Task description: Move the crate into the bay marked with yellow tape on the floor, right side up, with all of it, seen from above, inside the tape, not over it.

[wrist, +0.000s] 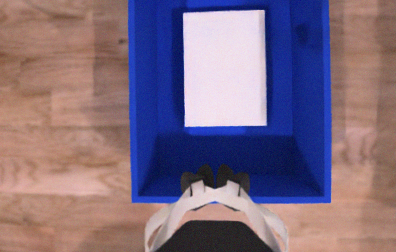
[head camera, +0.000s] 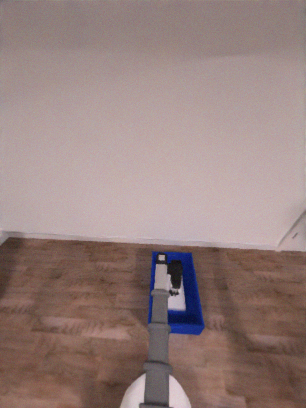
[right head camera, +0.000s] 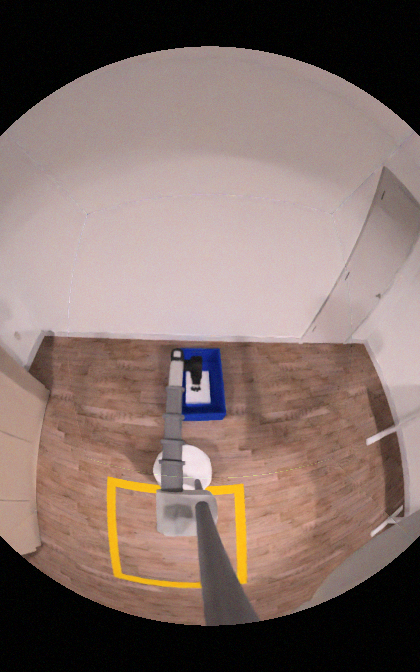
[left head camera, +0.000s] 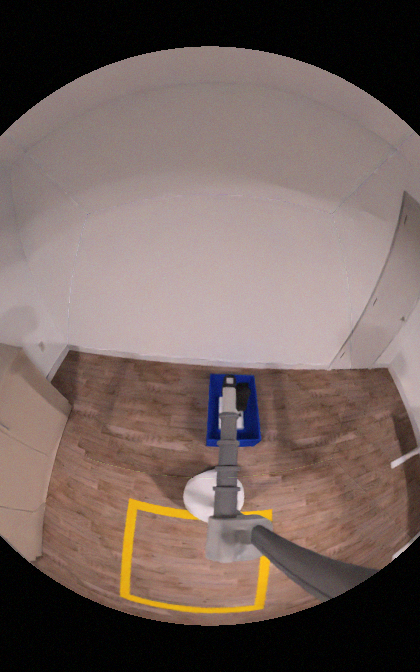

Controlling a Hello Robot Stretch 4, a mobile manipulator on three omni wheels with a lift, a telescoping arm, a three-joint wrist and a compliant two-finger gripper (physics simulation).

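Places are measured from the robot's base along level axes (x ahead, y left, z up), in millimetres.
Pixels of known places: gripper, between the fingertips: (wrist: pixel 214 179) (head camera: pixel 173 294) (right head camera: pixel 195 389); robot's base, origin of its link: (right head camera: pixel 183 469).
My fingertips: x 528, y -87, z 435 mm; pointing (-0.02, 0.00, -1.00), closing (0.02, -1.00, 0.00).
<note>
For each thing: its top centre in the pictures, then the offset to it from my fingertips.
- blue crate, centre of its top: (wrist: pixel 227 52) (right head camera: pixel 197 378) (head camera: pixel 173 282) dz -243, dx +194, dy -23 mm
- white box, centre of its top: (wrist: pixel 224 68) (right head camera: pixel 197 385) (head camera: pixel 172 289) dz -392, dx +194, dy -23 mm
The blue crate (head camera: pixel 192 295) (left head camera: pixel 215 442) (right head camera: pixel 216 380) (wrist: pixel 310 100) stands upright on the floor near the wall, outside the taped bay. A white box (head camera: pixel 177 302) (left head camera: pixel 239 425) (right head camera: pixel 200 397) (wrist: pixel 225 70) lies inside it. My gripper (head camera: pixel 174 293) (right head camera: pixel 196 388) (wrist: pixel 214 179) points down, its fingertips almost together with no object visible between them. In the wrist view the tips overlap the crate's near end wall; their exact height above it is unclear. The yellow tape (left head camera: pixel 127 555) (right head camera: pixel 240 535) outlines the bay on the robot's side of the crate; my arm and mast hide parts.
A white round shape (left head camera: pixel 200 495) (right head camera: pixel 162 465) under the arm covers part of the tape's crate-side edge. A beige cabinet (left head camera: pixel 30 440) (right head camera: pixel 20 450) stands at the left. White bars (right head camera: pixel 385 437) show at the right. A wall rises behind the crate.
</note>
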